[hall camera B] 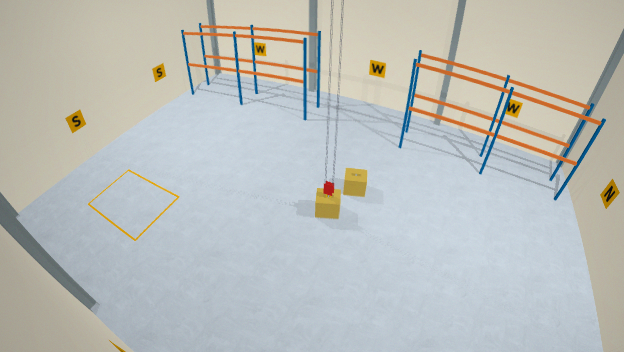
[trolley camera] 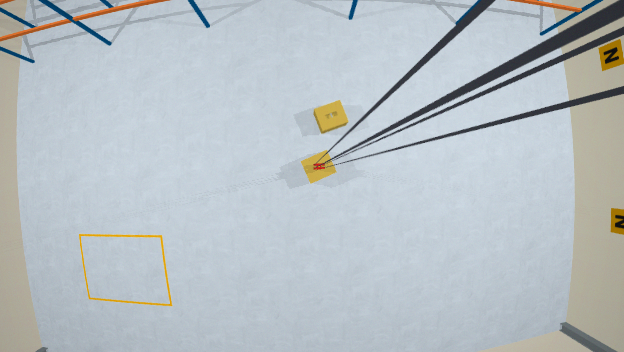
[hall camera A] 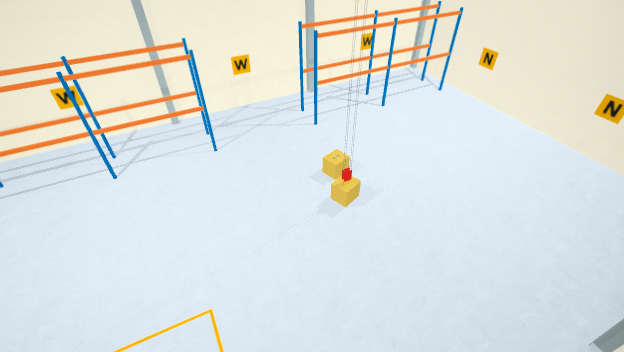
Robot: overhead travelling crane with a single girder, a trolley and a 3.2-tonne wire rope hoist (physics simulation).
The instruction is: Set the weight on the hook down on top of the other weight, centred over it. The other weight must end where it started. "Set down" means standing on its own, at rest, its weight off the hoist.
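Observation:
The red hook block (hall camera A: 346,174) (hall camera B: 328,188) (trolley camera: 319,166) hangs on its ropes and carries a yellow weight (hall camera A: 345,194) (hall camera B: 327,206) (trolley camera: 312,175) directly below it. This weight looks level and seems to hang a little above the floor, its shadow set off from its lower edge. The other yellow weight (hall camera A: 335,167) (hall camera B: 355,186) (trolley camera: 325,122) stands upright on the floor, apart from the carried one: above it in the trolley view, behind and to its right in hall camera B. Slots show on its top. The hook itself is too small to see clearly.
Near the W wall stand a left rack (hall camera A: 87,125) (hall camera B: 305,100) and a right rack (hall camera A: 315,75) (hall camera B: 567,180), with blue posts and orange beams. A yellow marked rectangle (hall camera A: 162,331) (hall camera B: 153,183) (trolley camera: 120,235) lies on the floor, to the lower left in the trolley view.

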